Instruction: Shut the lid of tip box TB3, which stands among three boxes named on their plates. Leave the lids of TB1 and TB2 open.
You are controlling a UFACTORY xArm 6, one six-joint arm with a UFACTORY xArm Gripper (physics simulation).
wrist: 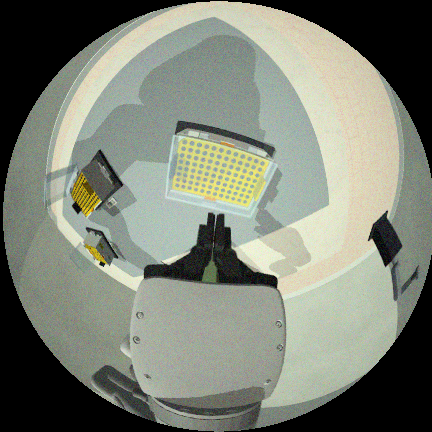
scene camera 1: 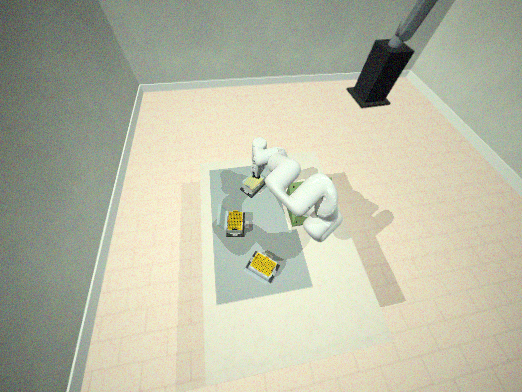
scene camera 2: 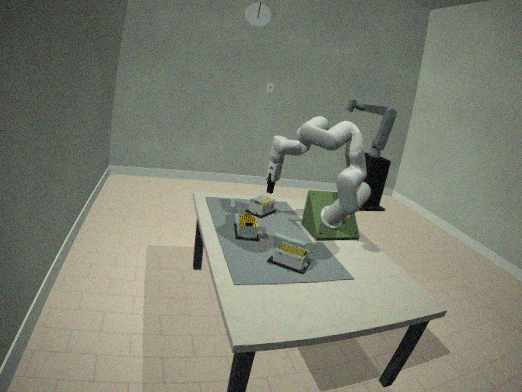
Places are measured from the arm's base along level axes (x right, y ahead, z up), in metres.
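Where they show: gripper, between the fingertips: (wrist: pixel 214 222) (scene camera 1: pixel 257 177) (scene camera 2: pixel 269 192); arm's base, origin of its link: (scene camera 2: pixel 330 217).
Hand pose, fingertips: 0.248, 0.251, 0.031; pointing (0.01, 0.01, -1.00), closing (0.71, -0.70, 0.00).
Things, the pixels of their top centre, and the offset from my fingertips, as dx, dy, dz. Level surfaces: height alone.
- far tip box, centre of its top: (wrist: pixel 214 188) (scene camera 2: pixel 265 199) (scene camera 1: pixel 254 180) +0.009, +0.014, -0.041
- middle box, centre of its top: (wrist: pixel 78 201) (scene camera 2: pixel 248 217) (scene camera 1: pixel 235 219) -0.229, +0.186, -0.044
- grey mat, height of its surface: dz -0.119
- pale table, height of its surface: dz -0.122
The far tip box (scene camera 1: pixel 253 185) (scene camera 2: pixel 262 205) (wrist: pixel 220 172) has its clear lid lying over its yellow rack; whether the lid is fully down is unclear. My gripper (scene camera 1: pixel 256 176) (scene camera 2: pixel 270 191) (wrist: pixel 214 222) is shut and empty, above this box and, in the wrist view, beside the lid's near edge. The middle box (scene camera 1: pixel 235 221) (scene camera 2: pixel 247 227) (wrist: pixel 88 192) and the near box (scene camera 1: pixel 263 265) (scene camera 2: pixel 290 256) (wrist: pixel 101 248) are open, with clear lids standing up from them. The name plates cannot be read, so I cannot tell which box is TB3.
The boxes stand on a grey mat (scene camera 1: pixel 230 290) (scene camera 2: pixel 250 272) on the pale table (scene camera 1: pixel 300 340) (scene camera 2: pixel 310 315). My arm's green base block (scene camera 1: pixel 296 218) (scene camera 2: pixel 315 220) stands beside the mat. A black pedestal (scene camera 1: pixel 382 70) (scene camera 2: pixel 377 180) (wrist: pixel 386 239) with another arm stands beyond the table.
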